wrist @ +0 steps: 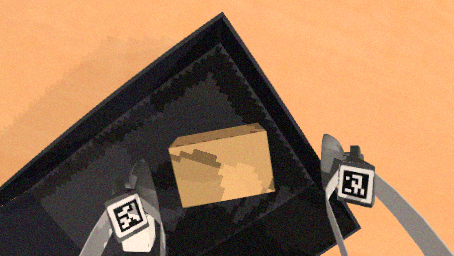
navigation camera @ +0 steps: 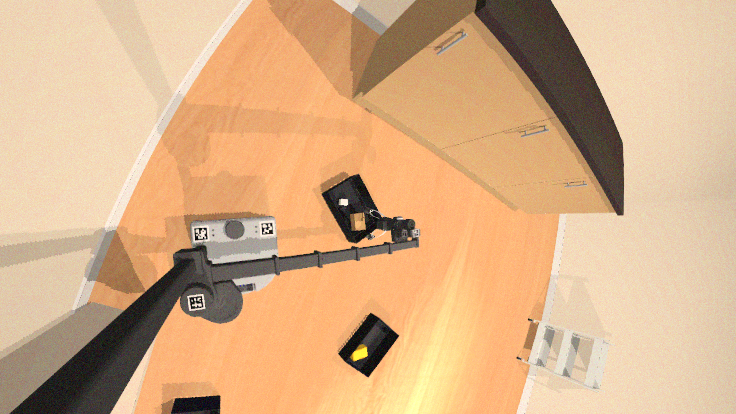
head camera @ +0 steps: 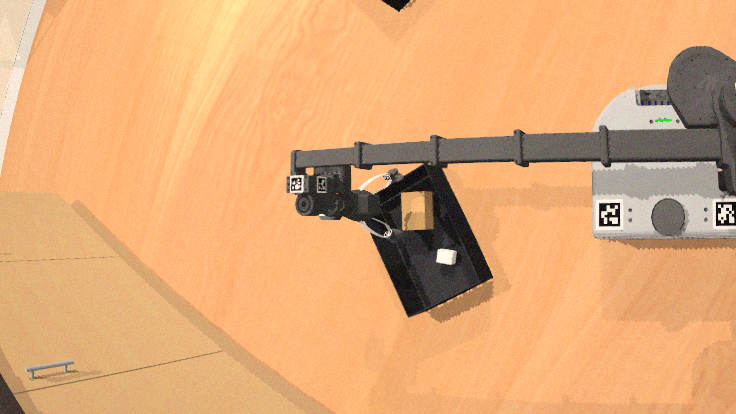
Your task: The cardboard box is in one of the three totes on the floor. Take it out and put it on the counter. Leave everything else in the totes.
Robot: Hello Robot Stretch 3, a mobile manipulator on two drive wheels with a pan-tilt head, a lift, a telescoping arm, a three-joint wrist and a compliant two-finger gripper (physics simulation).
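Where they show: gripper, between the fingertips: (navigation camera: 366, 223) (head camera: 399, 205); robot's base, origin of its link: (navigation camera: 234, 229) (head camera: 665, 215).
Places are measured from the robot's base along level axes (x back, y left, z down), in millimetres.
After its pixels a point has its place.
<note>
The cardboard box (head camera: 417, 210) @[y -613, x 14, z -54 mm] (navigation camera: 357, 221) @[y -610, x 10, z -53 mm] (wrist: 223, 170) sits inside a black tote (head camera: 463, 226) @[y -498, x -24, z -46 mm] (navigation camera: 336, 216) @[y -498, x -24, z -38 mm] (wrist: 265, 82), near one end. My gripper (head camera: 392, 204) @[y -641, x 24, z -94 mm] (navigation camera: 370, 224) @[y -641, x 24, z -94 mm] (wrist: 236, 166) @[y -641, x 24, z -94 mm] is open. In the wrist view its fingers stand wide apart, one to each side of the box and touching neither side; the left finger shows over the tote's inside and the right one by the tote's rim. In the head view the fingertips are just left of the box. The counter (navigation camera: 561, 102) @[y -1099, x -424, z -910 mm] has a dark top over wooden cabinets. How high the fingertips are is hard to tell.
A white block (head camera: 446, 256) @[y -546, x -95, z -32 mm] (navigation camera: 343, 201) @[y -546, x -100, z -32 mm] (wrist: 137, 240) lies in the same tote. A second tote (navigation camera: 384, 351) @[y -713, x 785, z -79 mm] holds a yellow object (navigation camera: 359, 352) @[y -566, x 753, z -48 mm]. A third tote (navigation camera: 198, 404) @[y 262, x 772, z -56 mm] is cut off at the bottom edge. A white shelf unit (navigation camera: 594, 360) @[y -2510, x 1416, z -696 mm] stands at the right.
</note>
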